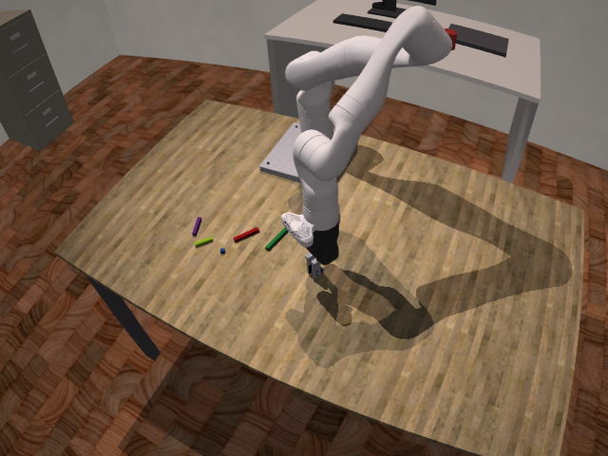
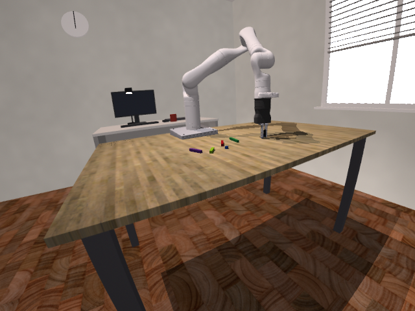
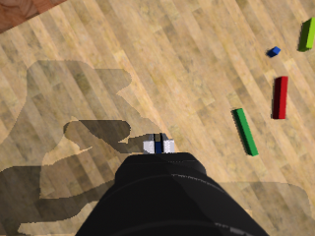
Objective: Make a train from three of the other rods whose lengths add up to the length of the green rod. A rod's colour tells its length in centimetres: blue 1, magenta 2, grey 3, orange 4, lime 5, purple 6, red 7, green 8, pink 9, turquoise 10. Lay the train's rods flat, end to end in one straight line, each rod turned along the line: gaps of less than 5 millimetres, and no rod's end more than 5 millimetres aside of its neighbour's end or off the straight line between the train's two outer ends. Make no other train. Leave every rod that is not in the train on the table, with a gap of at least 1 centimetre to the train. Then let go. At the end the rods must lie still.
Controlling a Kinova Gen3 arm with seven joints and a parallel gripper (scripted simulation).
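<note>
Now: the purple rod 30 mm ahead of my hand, 360 mm to the right of it and 20 mm below it. Also, from my hand: green rod: 50 mm behind, 140 mm to the right, 20 mm below; red rod: 20 mm behind, 220 mm to the right, 20 mm below; lime rod: 60 mm ahead, 300 mm to the right, 20 mm below.
</note>
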